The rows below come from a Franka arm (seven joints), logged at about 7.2 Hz.
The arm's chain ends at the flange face. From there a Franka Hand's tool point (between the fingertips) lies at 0.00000 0.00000 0.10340 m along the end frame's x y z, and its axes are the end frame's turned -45 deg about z.
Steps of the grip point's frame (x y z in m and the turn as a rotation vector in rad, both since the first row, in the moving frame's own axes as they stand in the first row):
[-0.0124 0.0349 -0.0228 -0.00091 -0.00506 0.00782]
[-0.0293 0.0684 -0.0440 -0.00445 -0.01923 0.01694]
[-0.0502 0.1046 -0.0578 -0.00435 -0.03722 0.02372]
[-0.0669 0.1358 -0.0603 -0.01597 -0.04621 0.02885]
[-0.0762 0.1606 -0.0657 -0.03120 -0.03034 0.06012]
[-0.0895 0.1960 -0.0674 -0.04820 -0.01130 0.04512]
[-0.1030 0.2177 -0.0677 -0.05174 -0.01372 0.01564]
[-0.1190 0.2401 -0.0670 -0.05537 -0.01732 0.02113]
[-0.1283 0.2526 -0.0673 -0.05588 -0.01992 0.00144]
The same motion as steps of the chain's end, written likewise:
[0.0162 0.0330 -0.0228 -0.00422 -0.00293 0.00782]
[0.0287 0.0674 -0.0440 -0.01674 -0.01045 0.01694]
[0.0409 0.1065 -0.0577 -0.02939 -0.02324 0.02372]
[0.0510 0.1388 -0.0602 -0.04397 -0.02138 0.02885]
[0.0598 0.1629 -0.0656 -0.04352 0.00061 0.06012]
[0.0727 0.1975 -0.0673 -0.04207 0.02609 0.04512]
[0.0784 0.2220 -0.0676 -0.04629 0.02688 0.01564]
[0.0829 0.2486 -0.0668 -0.05140 0.02691 0.02113]
[0.0853 0.2638 -0.0671 -0.05360 0.02543 0.00144]

